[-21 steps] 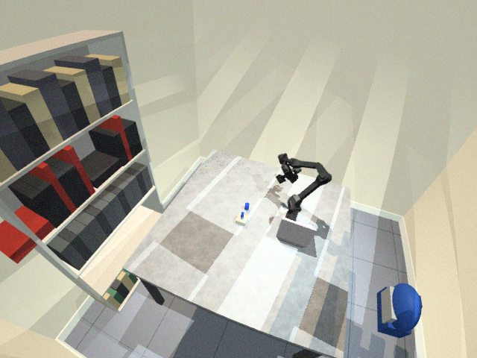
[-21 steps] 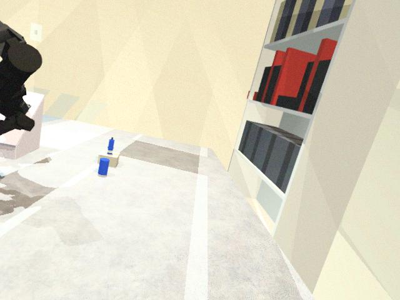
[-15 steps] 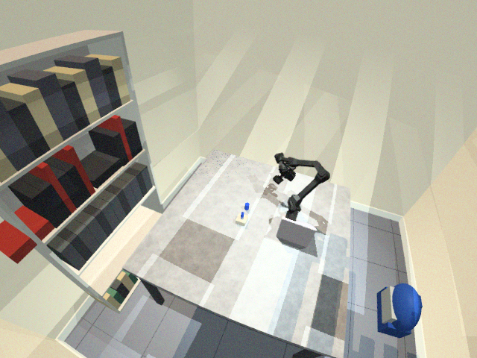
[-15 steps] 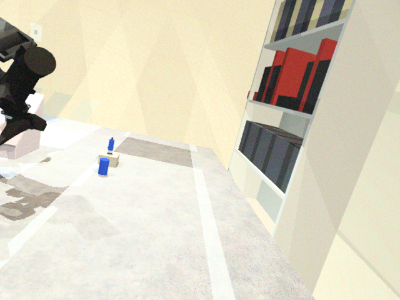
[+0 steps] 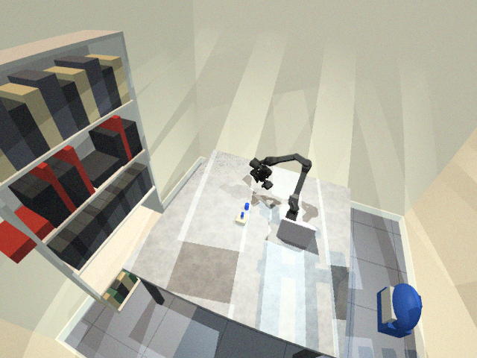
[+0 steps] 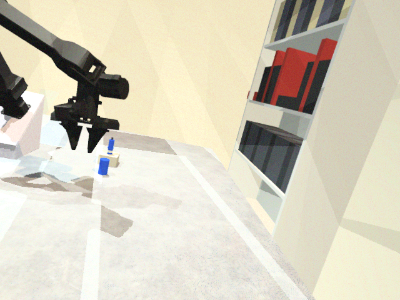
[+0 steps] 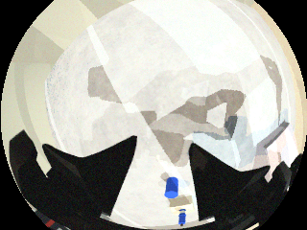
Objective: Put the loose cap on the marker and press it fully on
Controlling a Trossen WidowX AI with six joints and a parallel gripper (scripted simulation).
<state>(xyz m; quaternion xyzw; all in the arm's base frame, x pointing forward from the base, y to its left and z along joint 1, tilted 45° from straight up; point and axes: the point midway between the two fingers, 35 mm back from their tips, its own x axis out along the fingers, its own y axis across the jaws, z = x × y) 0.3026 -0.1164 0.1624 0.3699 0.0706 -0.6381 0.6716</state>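
The blue cap is 2 cm ahead of my gripper tip, 16 cm to the left of it and 9 cm below it. The rest, counted from my gripper tip: tan holder block (28 cm to the left, 10 cm below).
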